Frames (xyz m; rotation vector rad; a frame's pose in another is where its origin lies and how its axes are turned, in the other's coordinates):
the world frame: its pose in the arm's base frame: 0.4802 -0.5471 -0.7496 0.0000 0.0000 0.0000
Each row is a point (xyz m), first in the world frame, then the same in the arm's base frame.
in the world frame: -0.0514 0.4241 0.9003
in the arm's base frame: 0.4288 -0.1230 0.1507
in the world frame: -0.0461 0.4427 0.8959
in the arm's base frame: 0.4341 -0.1044 0.1463
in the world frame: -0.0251 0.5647 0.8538
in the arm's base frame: 0.4551 0.0176 0.1042
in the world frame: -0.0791 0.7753 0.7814
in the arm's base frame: 0.4011 0.2282 0.0318
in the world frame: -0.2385 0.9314 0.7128
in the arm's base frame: 0.2417 0.3843 -0.0368
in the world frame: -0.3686 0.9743 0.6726
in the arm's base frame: 0.1116 0.4272 -0.0770
